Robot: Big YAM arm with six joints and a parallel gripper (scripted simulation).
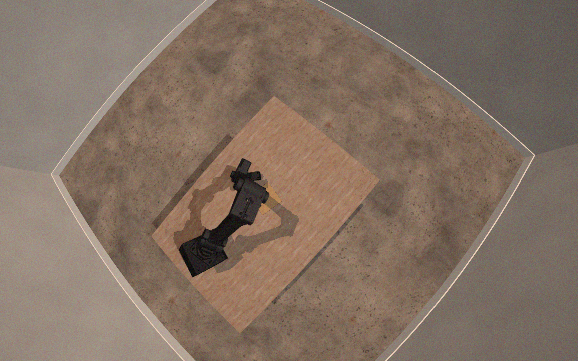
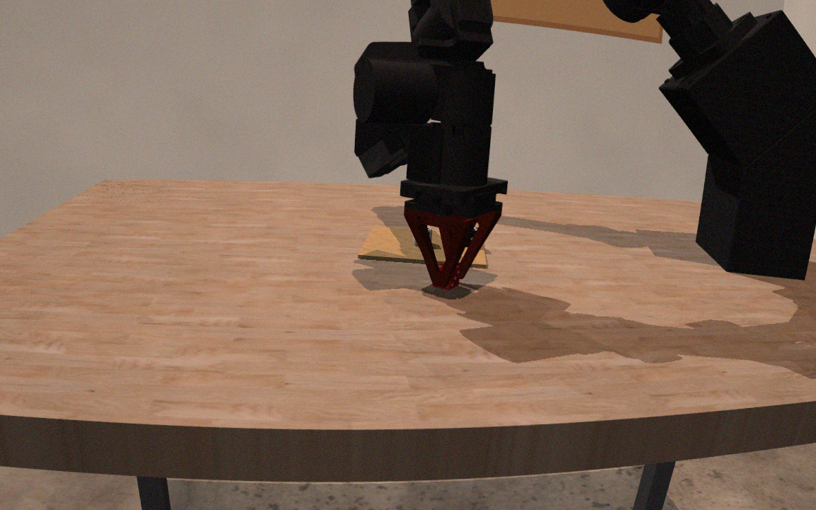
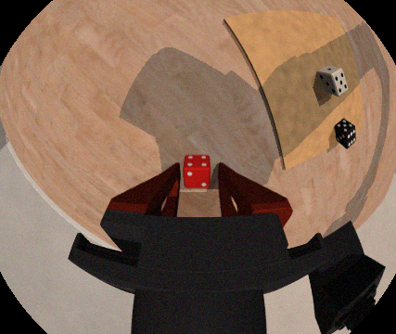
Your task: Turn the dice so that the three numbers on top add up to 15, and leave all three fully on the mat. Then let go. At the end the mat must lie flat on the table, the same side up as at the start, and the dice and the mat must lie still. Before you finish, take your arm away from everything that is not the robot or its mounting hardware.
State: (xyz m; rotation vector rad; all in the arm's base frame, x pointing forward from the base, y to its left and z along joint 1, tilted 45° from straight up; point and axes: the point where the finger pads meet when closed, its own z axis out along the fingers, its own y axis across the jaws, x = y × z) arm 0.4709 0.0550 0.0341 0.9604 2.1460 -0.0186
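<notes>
The red die lies right at my hand. Round my hand: tan mat: 40 mm behind, 140 mm to the right, 10 mm below; black die: 90 mm behind, 120 mm to the right; white die: 40 mm behind, 140 mm to the right.
</notes>
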